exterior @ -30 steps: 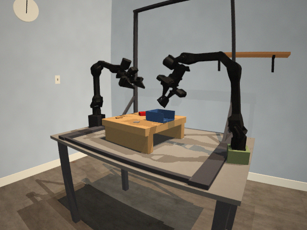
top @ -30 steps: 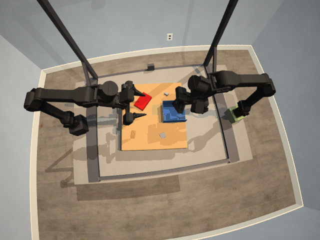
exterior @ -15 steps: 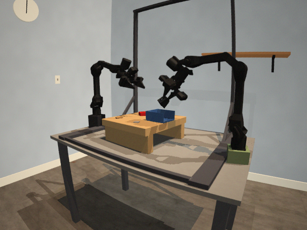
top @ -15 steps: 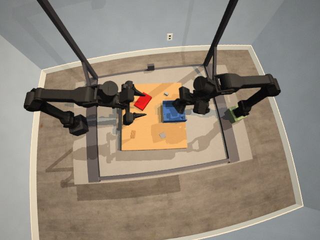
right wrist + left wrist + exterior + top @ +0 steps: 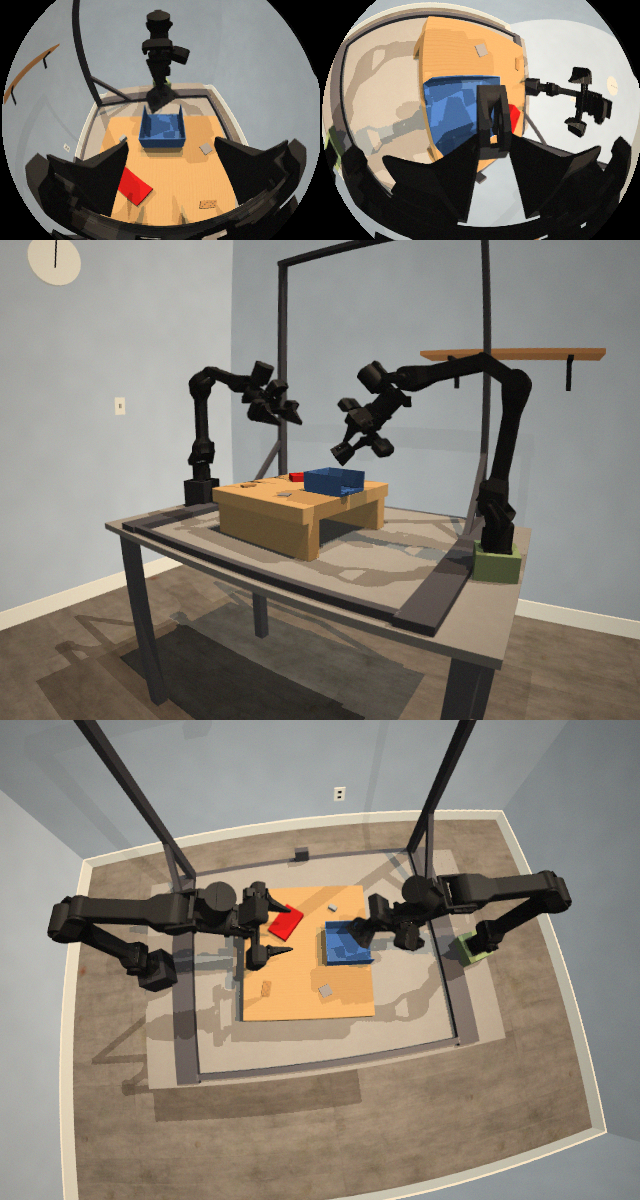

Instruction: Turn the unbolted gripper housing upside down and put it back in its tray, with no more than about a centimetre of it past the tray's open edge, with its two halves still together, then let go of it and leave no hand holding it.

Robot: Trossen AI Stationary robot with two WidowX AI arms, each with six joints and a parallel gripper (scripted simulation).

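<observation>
My left hand is 3 cm to the left of the dark gripper housing and 4 cm above it. Round my left hand: orange wooden bench (18 cm to the right, 20 cm below); then blue tray (9 cm to the right, 13 cm below).
</observation>
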